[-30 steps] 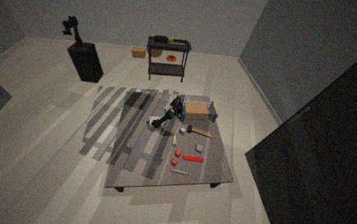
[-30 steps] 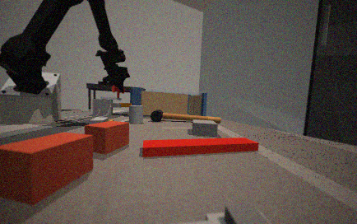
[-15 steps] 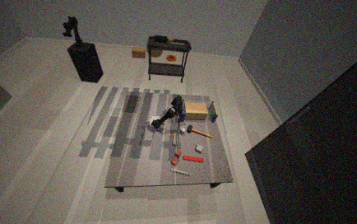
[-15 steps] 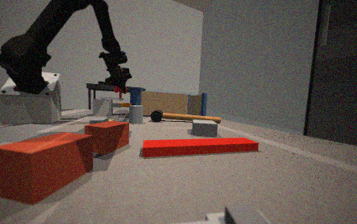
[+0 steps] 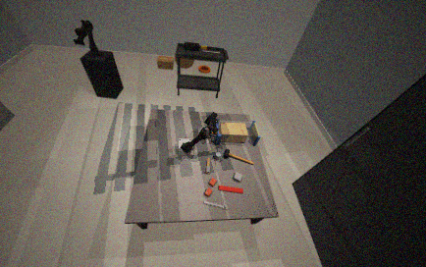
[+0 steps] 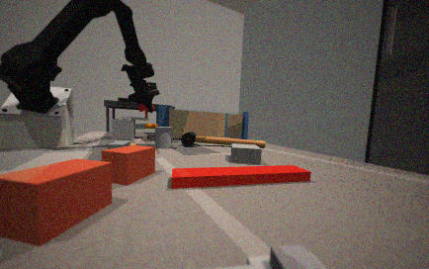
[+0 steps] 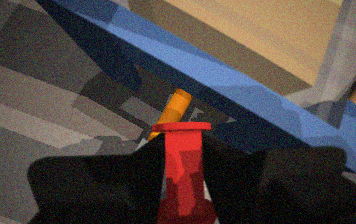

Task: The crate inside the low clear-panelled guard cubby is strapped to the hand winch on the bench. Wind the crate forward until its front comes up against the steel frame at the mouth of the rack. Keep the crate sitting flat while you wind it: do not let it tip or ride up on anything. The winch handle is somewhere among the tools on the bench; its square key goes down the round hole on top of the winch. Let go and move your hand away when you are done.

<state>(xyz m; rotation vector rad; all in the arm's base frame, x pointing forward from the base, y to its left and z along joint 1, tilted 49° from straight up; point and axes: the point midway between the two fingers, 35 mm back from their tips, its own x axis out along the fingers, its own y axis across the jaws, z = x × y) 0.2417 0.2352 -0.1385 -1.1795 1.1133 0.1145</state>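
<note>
Now: gripper tip 4 cm short of the blue frame, 3 cm above it and 2 cm to the right of it. From my gripper tip the other things lie so: red knob (2 cm behind, 1 cm to the right); then winch handle (5 cm behind, 3 cm below, 1 cm to the right); then grey winch (13 cm behind, 10 cm below, 1 cm to the right).
</note>
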